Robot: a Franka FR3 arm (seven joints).
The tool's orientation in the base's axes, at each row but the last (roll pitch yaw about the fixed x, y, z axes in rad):
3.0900, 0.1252, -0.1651
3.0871, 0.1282, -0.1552
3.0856, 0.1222, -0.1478
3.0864, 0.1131, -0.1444
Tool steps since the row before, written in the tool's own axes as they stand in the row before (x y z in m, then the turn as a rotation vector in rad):
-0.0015, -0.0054, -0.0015, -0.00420, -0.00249, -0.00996
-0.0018, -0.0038, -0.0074, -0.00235, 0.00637, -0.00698
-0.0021, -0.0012, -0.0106, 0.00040, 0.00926, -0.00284
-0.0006, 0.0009, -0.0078, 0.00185, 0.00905, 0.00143
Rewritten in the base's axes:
-0.0004, 0.0056, 0.0014, -0.00241, 0.00344, 0.01027
-0.0002, 0.0043, 0.0074, -0.00230, -0.00569, 0.00756
-0.0005, 0.0019, 0.0107, -0.00054, -0.00911, 0.00328
0.0002, -0.0005, 0.0079, 0.00040, -0.00927, -0.00113

